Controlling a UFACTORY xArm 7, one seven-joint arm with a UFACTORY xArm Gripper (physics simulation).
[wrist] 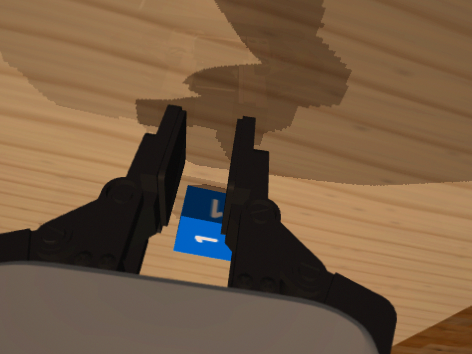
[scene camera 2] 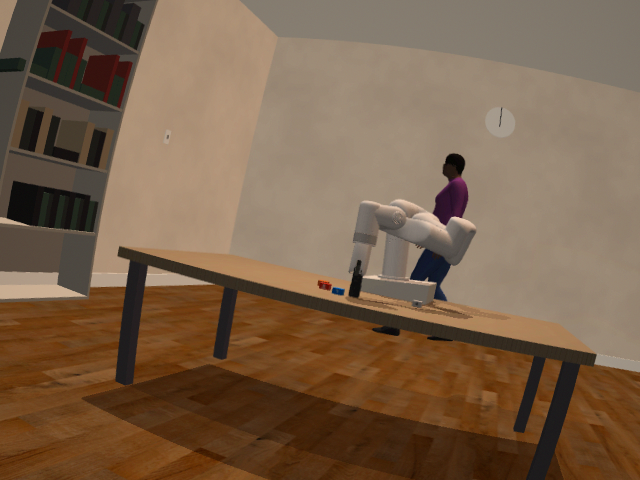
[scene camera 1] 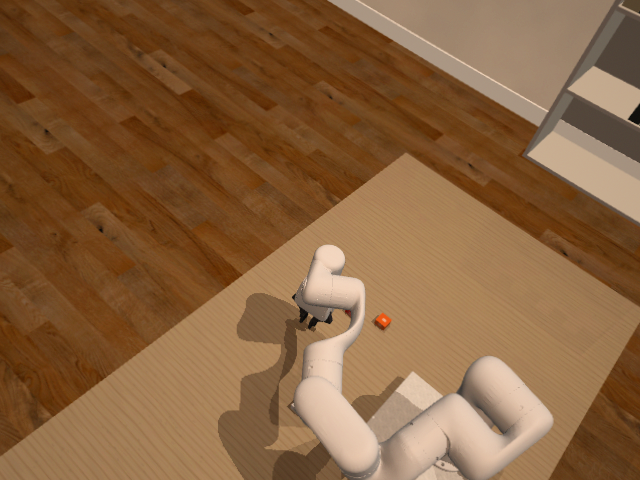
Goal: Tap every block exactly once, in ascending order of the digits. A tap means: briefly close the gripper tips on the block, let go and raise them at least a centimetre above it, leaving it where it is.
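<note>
My gripper [scene camera 1: 307, 323] [scene camera 2: 354, 294] [wrist: 210, 138] is drawn narrow with nothing between its fingers, a small gap left between the tips. A blue block [scene camera 2: 338, 291] [wrist: 192, 234] marked 1 sits on the table; in the wrist view it shows beyond the finger gap, its right part hidden by the right finger. In scene camera 2 it is just left of the fingers. An orange block [scene camera 1: 382, 320] lies right of the arm. A red block [scene camera 1: 347, 312] [scene camera 2: 326, 286] is partly hidden by the arm in scene camera 1. A small whitish block [scene camera 1: 293, 405] [scene camera 2: 416, 303] is farther off.
The wooden table [scene camera 1: 439, 232] [scene camera 2: 232, 273] carries the arm's pale base box [scene camera 1: 413, 384] [scene camera 2: 395, 290]. The arm hides part of the table in scene camera 1. A bookshelf [scene camera 2: 105, 170] stands left of the table, and a person [scene camera 2: 453, 198] stands behind the arm.
</note>
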